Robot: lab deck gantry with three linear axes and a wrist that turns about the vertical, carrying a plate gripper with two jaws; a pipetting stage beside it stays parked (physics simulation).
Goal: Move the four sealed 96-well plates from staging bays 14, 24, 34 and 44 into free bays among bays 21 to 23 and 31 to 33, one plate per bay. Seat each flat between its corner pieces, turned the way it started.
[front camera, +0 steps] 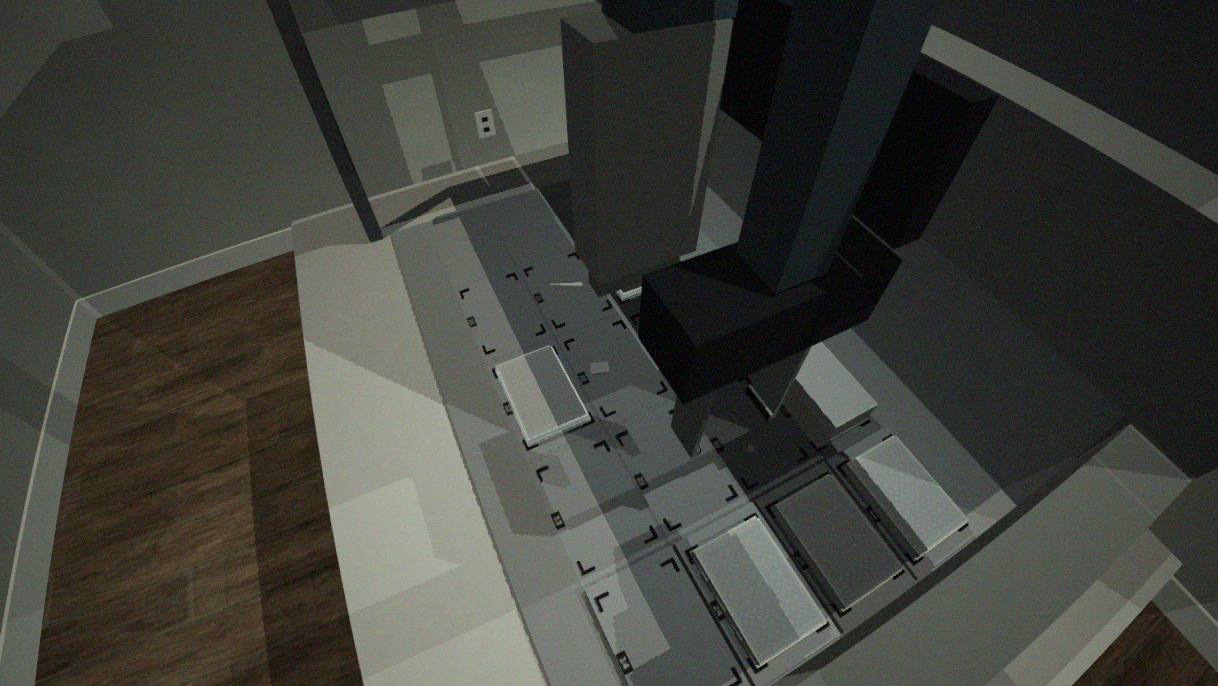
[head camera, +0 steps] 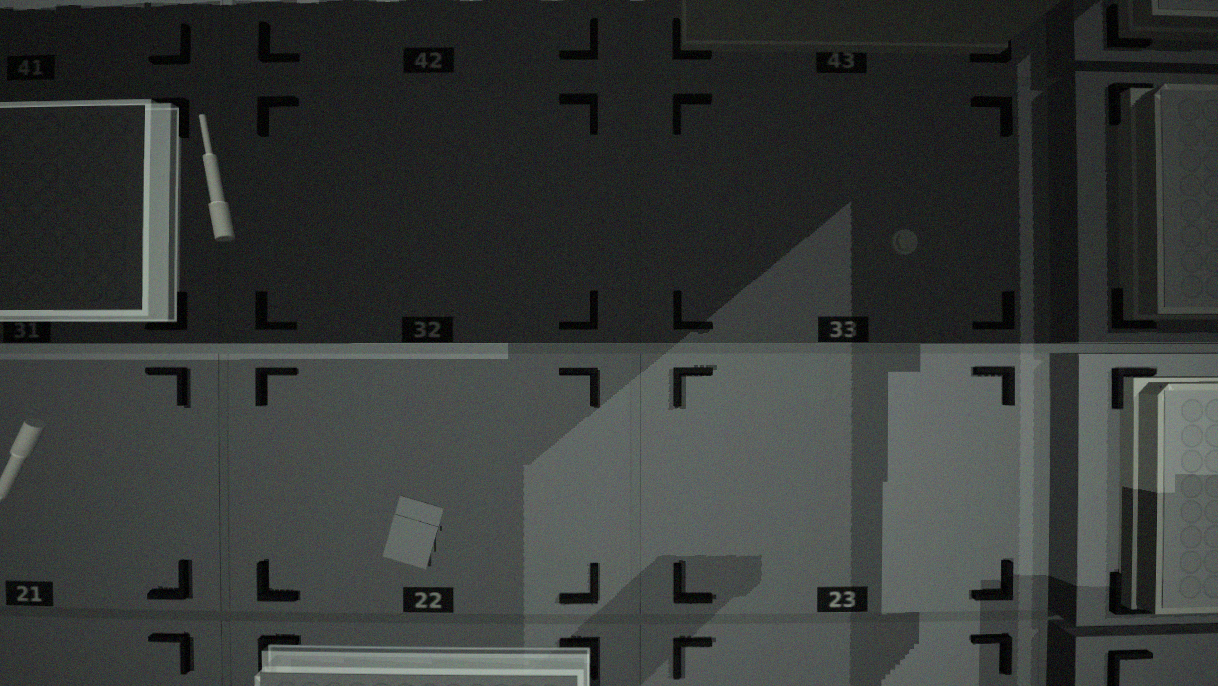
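Pixels of known places: gripper, fingertip midpoint: [front camera: 723, 421]; robot's base at its link origin: [front camera: 462, 293].
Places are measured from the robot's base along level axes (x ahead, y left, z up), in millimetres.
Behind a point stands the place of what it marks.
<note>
One sealed plate [head camera: 76, 204] {x 98, y 258, z 14 mm} lies flat at bay 31, between the corner pieces that show; its left part is out of the head view. In the front view it is mostly hidden behind the grey box. The plates at staging bays 24 [front camera: 758, 588] {x 559, y 148, z 29 mm} [head camera: 1193, 511] {x 507, y 146, z 29 mm}, 34 [front camera: 835, 541] {x 559, y 250, z 29 mm} [head camera: 1189, 204] {x 506, y 255, z 29 mm} and 44 [front camera: 912, 494] {x 562, y 367, z 29 mm} lie flat; the head view cuts them off at its right edge. Bay 14 shows no plate in the front view. My gripper [front camera: 734, 427] {x 430, y 160, z 160 mm} is open, jaws wide apart with nothing between, above the deck near bay 33. The jaws do not show in the head view.
Another plate [front camera: 542, 394] {x 237, y 43, z 14 mm} [head camera: 426, 666] {x 231, y 84, z 13 mm} sits at bay 12. A tall block [front camera: 839, 387] {x 412, y 377, z 42 mm} [head camera: 843, 23] {x 385, y 323, z 19 mm} stands at bay 43. A small card [front camera: 599, 367] {x 222, y 131, z 1 mm} [head camera: 413, 532] {x 223, y 131, z 1 mm} lies in bay 22, a round cap [front camera: 750, 448] {x 417, y 244, z 4 mm} [head camera: 905, 242] {x 415, y 245, z 4 mm} in bay 33. A pen-like stick [head camera: 217, 183] {x 146, y 268, z 5 mm} lies beside bay 31's plate, another [head camera: 21, 451] {x 68, y 163, z 6 mm} in bay 21.
</note>
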